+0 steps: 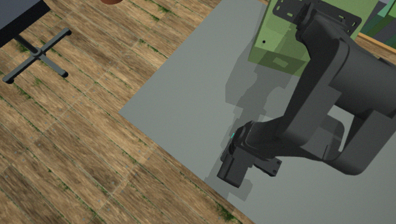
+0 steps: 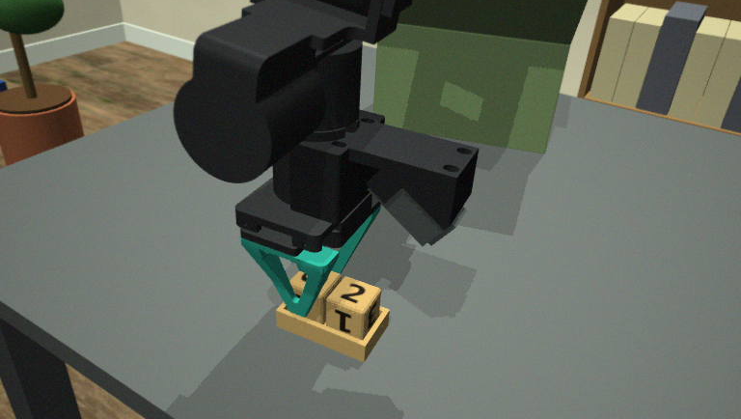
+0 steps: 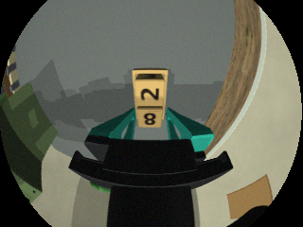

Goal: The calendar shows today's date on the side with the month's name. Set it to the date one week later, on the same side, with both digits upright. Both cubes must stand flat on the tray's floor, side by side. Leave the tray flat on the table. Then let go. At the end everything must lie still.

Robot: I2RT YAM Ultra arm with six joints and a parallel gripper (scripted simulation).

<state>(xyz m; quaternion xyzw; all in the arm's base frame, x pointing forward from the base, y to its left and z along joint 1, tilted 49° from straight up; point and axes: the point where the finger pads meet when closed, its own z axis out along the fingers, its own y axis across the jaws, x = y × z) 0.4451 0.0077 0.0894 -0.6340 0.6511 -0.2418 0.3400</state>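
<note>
Now: hand 20 mm to the right of the tray and 20 mm above it.
</note>
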